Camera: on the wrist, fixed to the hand. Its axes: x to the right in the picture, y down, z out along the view.
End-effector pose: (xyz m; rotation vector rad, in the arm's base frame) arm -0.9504 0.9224 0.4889 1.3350 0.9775 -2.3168
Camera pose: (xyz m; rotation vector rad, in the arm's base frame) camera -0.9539 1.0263 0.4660 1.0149 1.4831 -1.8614
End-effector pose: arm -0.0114 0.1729 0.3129 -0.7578 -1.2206 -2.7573
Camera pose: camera -0.0843 0.1709 0.2354 0.7837 0.3928 2.8661
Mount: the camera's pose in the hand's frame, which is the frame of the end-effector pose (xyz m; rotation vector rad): 0.0294 -0.0680 -0.0764 -0.5683 -0.0593 -0.0181
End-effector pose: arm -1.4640 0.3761 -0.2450 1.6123 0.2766 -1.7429
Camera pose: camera -1.4464 0.4599 -0.3082 1.1445 0.6897 -1.5365
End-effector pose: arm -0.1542 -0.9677 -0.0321 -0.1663 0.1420 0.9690
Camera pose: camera -0.0849 -0.9973 -0.1073 -0.6583 -0.1940 0.9759
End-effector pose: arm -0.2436 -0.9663 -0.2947 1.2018 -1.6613 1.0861
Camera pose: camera -0.1758 -0.9148 -0.2309 0.8755 -1.8315 0.5084
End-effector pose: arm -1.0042 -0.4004 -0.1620 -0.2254 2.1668 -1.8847
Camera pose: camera -1.0584 -0.3463 -0.0881 -0.3992 2.6104 -1.2052
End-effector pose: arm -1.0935 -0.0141 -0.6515 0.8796 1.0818 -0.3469
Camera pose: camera -1.1707 0.0065 -0.7218 0.3509 1.0572 -0.0676
